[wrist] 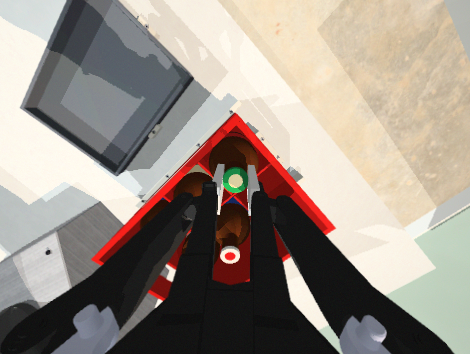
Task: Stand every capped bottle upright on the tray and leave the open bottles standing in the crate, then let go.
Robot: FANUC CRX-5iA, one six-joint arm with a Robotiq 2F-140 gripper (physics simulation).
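Frame: origin at the arm's base, x ahead, y left, z up, level; metres.
Seen in the pictures: gripper, fingertip midpoint: (235,174).
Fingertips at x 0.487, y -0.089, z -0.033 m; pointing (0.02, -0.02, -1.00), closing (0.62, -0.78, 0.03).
Note:
Offsets run from my fingertips to a thing's top centre. "pt": to the spot under its first point.
The red crate @(pt 0.066 m right, 0.035 m ahead, 0.023 m up) (299,194) is below my gripper, with brown bottles standing in its compartments. My gripper (235,174) is shut on a bottle with a green and cream cap @(0.002 m left, 0.001 m ahead, 0.026 m up) (235,173), near the crate's top corner in the wrist view. The fingertips touch the cap on both sides. A brown bottle with a white and red cap @(0.073 m right, 0.101 m back, 0.011 m up) (230,256) stands below it in the view, between the finger bases. Another brown bottle @(0.012 m left, 0.090 m back, 0.011 m up) (191,183) shows partly at the left, its top hidden by the left finger. A dark grey tray @(pt 0.141 m left, 0.070 m back, 0.137 m down) (155,131) with raised walls is at the upper left.
A grey wood-look block (90,237) stands at the lower left. A pale surface surrounds the crate, and a tan stone-like surface (400,90) lies at the upper right. My finger linkages cover much of the crate's lower part.

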